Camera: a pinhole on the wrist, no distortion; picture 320 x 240 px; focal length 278.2 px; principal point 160.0 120.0 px. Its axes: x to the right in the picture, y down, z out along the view. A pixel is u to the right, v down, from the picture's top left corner.
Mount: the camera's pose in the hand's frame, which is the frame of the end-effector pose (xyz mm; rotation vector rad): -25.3 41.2 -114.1 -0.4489 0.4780 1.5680
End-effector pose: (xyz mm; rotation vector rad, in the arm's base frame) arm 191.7 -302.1 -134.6 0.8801 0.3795 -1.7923
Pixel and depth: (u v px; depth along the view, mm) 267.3 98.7 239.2
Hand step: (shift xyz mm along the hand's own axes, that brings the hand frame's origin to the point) -10.7 251.3 33.3
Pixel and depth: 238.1 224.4 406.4
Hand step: -181.7 355.5 165.5
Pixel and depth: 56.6 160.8 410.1
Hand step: -76.2 139.7 313.4
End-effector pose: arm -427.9 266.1 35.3 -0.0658 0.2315 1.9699
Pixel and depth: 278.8 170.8 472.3
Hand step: -119.6 467.4 169.8
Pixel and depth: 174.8 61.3 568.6
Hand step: 95.3 386.5 338.5
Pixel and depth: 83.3 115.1 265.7
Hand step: -15.9 127.9 147.4
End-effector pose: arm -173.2 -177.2 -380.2 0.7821 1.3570 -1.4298
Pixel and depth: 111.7 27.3 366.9
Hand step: 101.4 196.6 222.7
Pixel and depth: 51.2 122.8 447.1
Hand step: -19.3 143.7 354.9
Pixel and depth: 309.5 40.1 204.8
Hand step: 28.8 248.6 -6.5
